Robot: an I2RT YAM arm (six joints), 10 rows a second.
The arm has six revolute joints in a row. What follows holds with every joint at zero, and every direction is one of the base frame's. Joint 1 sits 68 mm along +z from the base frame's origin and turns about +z. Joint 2 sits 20 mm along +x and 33.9 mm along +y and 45.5 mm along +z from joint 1 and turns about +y. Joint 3 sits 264 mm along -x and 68.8 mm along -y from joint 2 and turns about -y. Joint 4 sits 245 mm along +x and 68.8 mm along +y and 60 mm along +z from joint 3 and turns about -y. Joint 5 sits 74 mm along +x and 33.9 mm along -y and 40.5 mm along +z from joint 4 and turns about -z. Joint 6 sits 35.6 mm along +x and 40.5 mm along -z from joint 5 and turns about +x. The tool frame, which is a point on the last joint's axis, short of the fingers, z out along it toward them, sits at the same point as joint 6; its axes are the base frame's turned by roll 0, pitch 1.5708 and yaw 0 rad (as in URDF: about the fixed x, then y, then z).
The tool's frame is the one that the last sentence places.
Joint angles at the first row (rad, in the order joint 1, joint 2, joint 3, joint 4, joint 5, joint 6):
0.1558 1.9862 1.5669 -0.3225 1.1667 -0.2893
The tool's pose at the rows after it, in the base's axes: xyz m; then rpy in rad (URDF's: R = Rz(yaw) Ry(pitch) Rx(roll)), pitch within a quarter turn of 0, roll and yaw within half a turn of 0:
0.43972 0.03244 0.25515 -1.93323 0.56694 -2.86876
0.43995 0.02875 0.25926 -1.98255 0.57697 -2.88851
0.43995 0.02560 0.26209 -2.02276 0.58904 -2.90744
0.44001 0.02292 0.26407 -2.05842 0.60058 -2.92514
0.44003 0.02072 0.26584 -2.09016 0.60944 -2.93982
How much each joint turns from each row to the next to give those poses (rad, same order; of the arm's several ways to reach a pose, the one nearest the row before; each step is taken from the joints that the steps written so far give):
-0.0091 -0.0004 0.0290 -0.0607 -0.0385 0.0388
-0.0099 0.0004 0.0286 -0.0591 -0.0419 0.0401
-0.0084 -0.0004 0.0187 -0.0390 -0.0332 0.0321
-0.0073 0.0000 0.0141 -0.0285 -0.0290 0.0267
-0.0061 -0.0004 0.0115 -0.0226 -0.0264 0.0202

